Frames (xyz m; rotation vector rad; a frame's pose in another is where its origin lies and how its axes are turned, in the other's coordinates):
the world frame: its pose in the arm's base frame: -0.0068 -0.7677 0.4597 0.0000 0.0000 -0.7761
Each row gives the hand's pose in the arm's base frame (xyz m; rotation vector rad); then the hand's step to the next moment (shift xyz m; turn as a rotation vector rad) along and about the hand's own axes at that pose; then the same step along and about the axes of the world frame.
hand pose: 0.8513 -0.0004 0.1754 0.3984 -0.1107 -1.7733
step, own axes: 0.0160 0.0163 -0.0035 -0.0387 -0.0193 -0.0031
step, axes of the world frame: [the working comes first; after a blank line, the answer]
step, axes of the arm's base frame: 0.0132 -0.0188 -0.0019 -0.0096 0.0423 -0.0004

0.0226 -0.0042 -0.0019 -0.0365 0.0234 -0.0004
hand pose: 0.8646 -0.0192 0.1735 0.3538 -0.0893 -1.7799
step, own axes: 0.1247 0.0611 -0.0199 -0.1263 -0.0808 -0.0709
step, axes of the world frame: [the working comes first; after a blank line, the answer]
step, axes of the arm's base frame: 0.0385 -0.1321 -0.0273 -0.0308 0.1501 -0.0635

0.1200 -0.0673 -0.0273 -0.1271 0.0855 -0.0635
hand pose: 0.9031 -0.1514 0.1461 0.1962 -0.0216 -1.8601
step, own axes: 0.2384 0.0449 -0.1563 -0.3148 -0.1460 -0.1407
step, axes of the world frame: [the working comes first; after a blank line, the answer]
step, axes of the arm's base frame: -0.0016 -0.2268 -0.1785 -0.0295 0.3547 -0.1164

0.1577 -0.1629 -0.1785 -0.2695 0.2325 -0.1164
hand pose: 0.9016 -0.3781 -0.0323 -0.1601 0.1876 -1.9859
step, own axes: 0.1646 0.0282 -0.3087 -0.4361 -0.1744 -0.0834
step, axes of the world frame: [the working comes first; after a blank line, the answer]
step, axes of the arm's base frame: -0.1031 -0.1434 -0.3033 0.0061 0.4735 -0.0578

0.0269 -0.1745 -0.3033 -0.3273 0.3421 -0.0578
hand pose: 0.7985 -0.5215 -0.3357 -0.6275 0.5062 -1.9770
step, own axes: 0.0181 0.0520 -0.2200 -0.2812 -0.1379 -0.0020
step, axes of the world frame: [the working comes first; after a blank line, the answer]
step, axes of the arm's base frame: -0.1081 -0.0199 -0.1984 0.0187 0.3121 0.0180

-0.0632 -0.0900 -0.1984 -0.2053 0.2359 0.0180
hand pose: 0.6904 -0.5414 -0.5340 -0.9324 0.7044 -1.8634
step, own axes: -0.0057 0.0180 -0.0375 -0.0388 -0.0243 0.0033
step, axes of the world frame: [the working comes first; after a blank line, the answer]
step, axes of the arm's base frame: -0.0209 0.0008 -0.0364 0.0031 0.0450 0.0085

-0.0155 -0.0141 -0.0364 -0.0293 0.0343 0.0085
